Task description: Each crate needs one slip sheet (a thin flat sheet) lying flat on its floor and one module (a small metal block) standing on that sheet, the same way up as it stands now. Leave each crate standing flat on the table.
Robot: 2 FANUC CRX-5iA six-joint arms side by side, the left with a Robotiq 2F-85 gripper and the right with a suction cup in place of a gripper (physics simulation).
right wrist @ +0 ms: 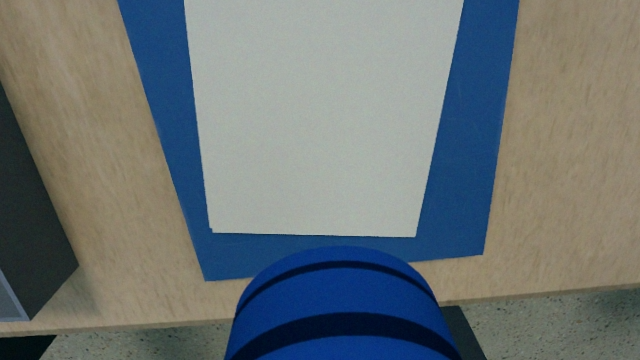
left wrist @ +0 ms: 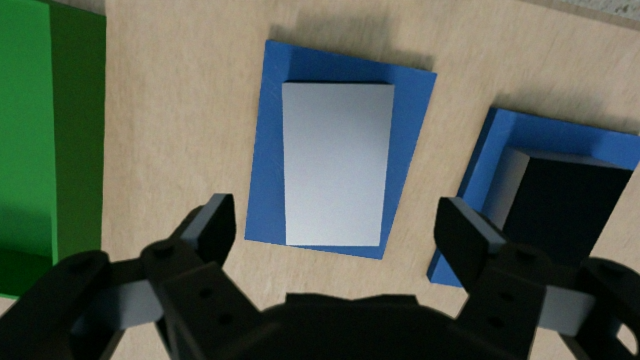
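A pale flat slip sheet (left wrist: 337, 165) (right wrist: 320, 120) lies on a blue base (left wrist: 270, 150) (right wrist: 475, 150); whether more sheets lie under it is hard to tell. A black-topped module (left wrist: 565, 205) with grey sides stands on a second blue base (left wrist: 555, 127) at the right of the left wrist view. Part of a green crate (left wrist: 77, 135) shows at the left. My left gripper (left wrist: 335, 217) is open and empty, its fingers on either side above the sheet's near end. My right suction cup (right wrist: 345, 280) holds nothing; its tip shows just below the sheet's near edge.
A dark grey box-like thing (right wrist: 35, 215) stands at the left of the right wrist view, beside the sheet's base. The wooden table's edge (right wrist: 540, 295) runs across the lower part of that view, with speckled floor (right wrist: 560, 325) beyond it.
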